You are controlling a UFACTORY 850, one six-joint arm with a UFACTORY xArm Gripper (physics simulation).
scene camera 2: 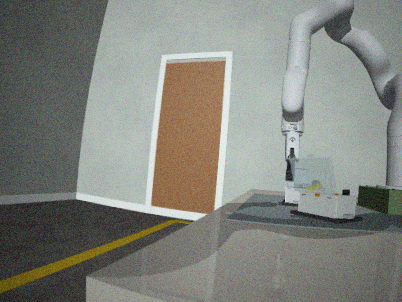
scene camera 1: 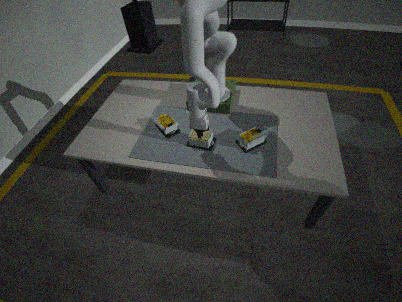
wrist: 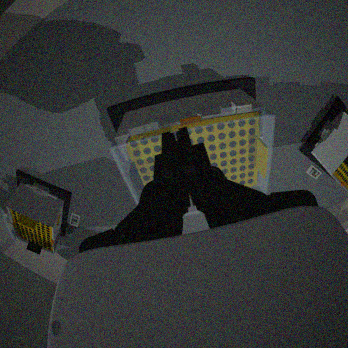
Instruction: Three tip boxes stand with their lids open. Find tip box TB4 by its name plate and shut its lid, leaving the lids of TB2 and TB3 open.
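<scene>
TB4 (scene camera 1: 201, 143) (scene camera 2: 291, 195) (wrist: 170, 112), the middle box, holds a yellow tip rack; its name plate is hidden. Its clear lid (wrist: 268, 155) shows around the rack in the wrist view; whether it lies fully down cannot be told. My gripper (scene camera 1: 201, 134) (wrist: 179, 147) is shut and empty, pointing down, with its fingertips over TB4's rack near the front wall. TB2 (scene camera 1: 166, 124) (wrist: 334, 145) and TB3 (scene camera 1: 252, 140) (scene camera 2: 325, 205) (wrist: 36, 202) stand on either side, racks uncovered. TB3's clear lid (scene camera 2: 316, 170) stands up. The small plates are blurred.
The boxes stand on a grey mat (scene camera 1: 170, 150) (scene camera 2: 250, 215) on the table (scene camera 1: 310, 150) (scene camera 2: 175, 260). A green block (scene camera 1: 231, 90) (scene camera 2: 377, 200) is at the arm's base, behind the mat. TB2 and TB3 flank the gripper closely.
</scene>
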